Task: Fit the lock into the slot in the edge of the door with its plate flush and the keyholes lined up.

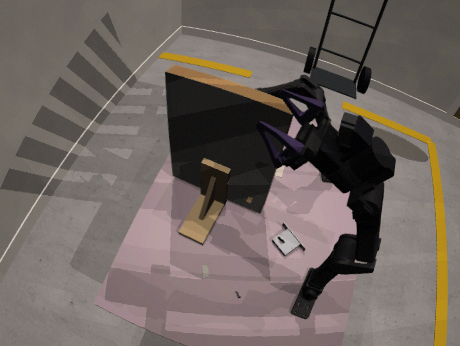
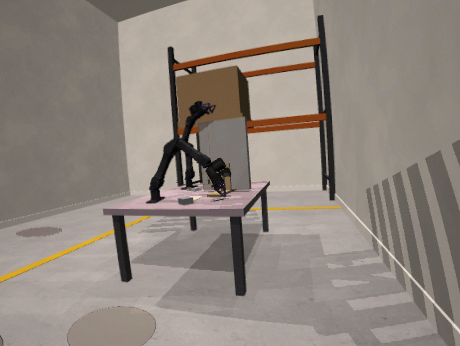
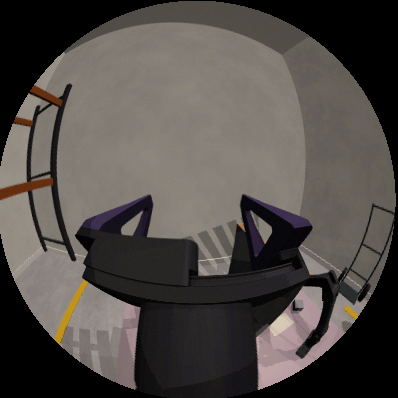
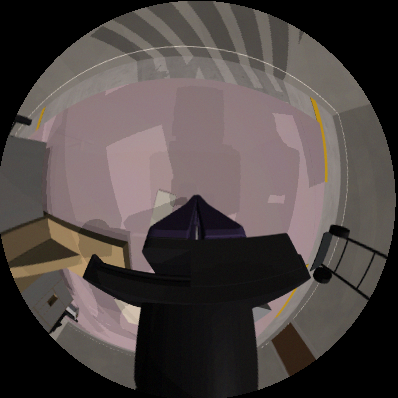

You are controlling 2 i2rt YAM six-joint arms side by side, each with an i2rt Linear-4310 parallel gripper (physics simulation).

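Where they show: left gripper, fingertip midpoint: [image 1: 270, 106] [image 2: 213, 104] [image 3: 196, 199]; right gripper, fingertip midpoint: [image 2: 225, 196] [image 4: 196, 199]; left arm's base, link origin: [image 1: 308, 293] [image 2: 189, 187]; right arm's base, link origin: [image 2: 156, 200].
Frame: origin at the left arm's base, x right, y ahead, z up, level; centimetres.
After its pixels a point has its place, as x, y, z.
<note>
The lock [image 1: 286, 242] {15.2, 16.1, 1.9}, a pale case with a dark edge plate, lies on the table, apart from the door. The door [image 1: 225, 135] {21.6, 47.2, 36.6} [image 2: 232, 150] {25.8, 56.9, 30.7} stands upright in wooden feet; its keyhole [image 1: 249, 200] {22.7, 35.5, 6.4} [image 4: 52, 299] {25.4, 34.7, 7.8} is a small square opening near the bottom. The slot in its edge does not show clearly. My left gripper [image 1: 271, 108] {0.9, 31.6, 72.9} [image 2: 209, 107] {0.9, 31.6, 72.9} [image 3: 196, 199] {0.9, 31.6, 72.9} is open and empty, high up by the door's top corner, well above the lock. My right gripper [image 2: 223, 192] {54.7, 61.8, 1.7} [image 4: 196, 199] {54.7, 61.8, 1.7} is shut, low over the table on the other side of the door; no held thing shows at its tips.
A wooden foot [image 1: 200, 230] {5.2, 46.6, 1.8} juts out below the door; another foot [image 4: 105, 245] {44.0, 54.0, 1.8} is left of the right fingers. A pale flat piece [image 4: 162, 206] {51.1, 60.2, 0.2} lies near them. A grey block [image 2: 185, 200] {71.5, 43.6, 2.6} [image 3: 298, 305] {66.8, 40.0, 3.6} and a cream sheet [image 3: 280, 325] {50.0, 33.7, 0.1} lie on the table. A small dark piece [image 1: 238, 295] {-11.3, 23.4, 0.7} lies at the front.
</note>
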